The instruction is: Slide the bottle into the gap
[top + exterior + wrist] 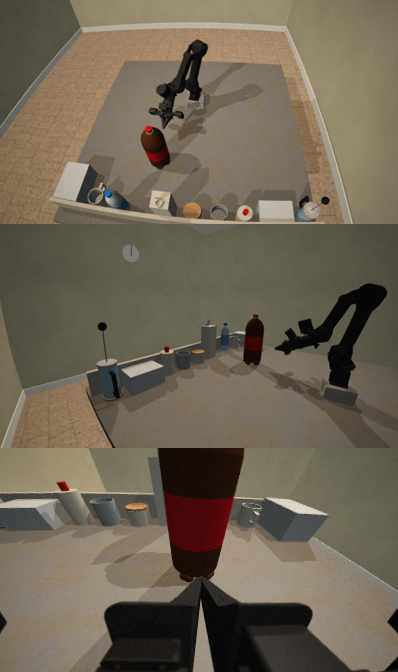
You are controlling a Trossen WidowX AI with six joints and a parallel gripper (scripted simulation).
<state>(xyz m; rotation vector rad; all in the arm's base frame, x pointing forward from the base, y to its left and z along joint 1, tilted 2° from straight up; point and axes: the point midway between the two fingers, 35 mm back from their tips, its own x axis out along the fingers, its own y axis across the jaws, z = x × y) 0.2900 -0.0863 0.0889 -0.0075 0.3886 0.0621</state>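
The brown cola bottle lies 16 cm ahead of my hand, 2 cm above it and 1 cm to the left of it. Round my hand: wood-lidded jar: 40 cm ahead, 26 cm to the left, 10 cm below; then grey cup: 38 cm to the left, 38 cm ahead, 11 cm below; then blue-capped water bottle: 46 cm ahead, 8 cm to the right, 3 cm below.
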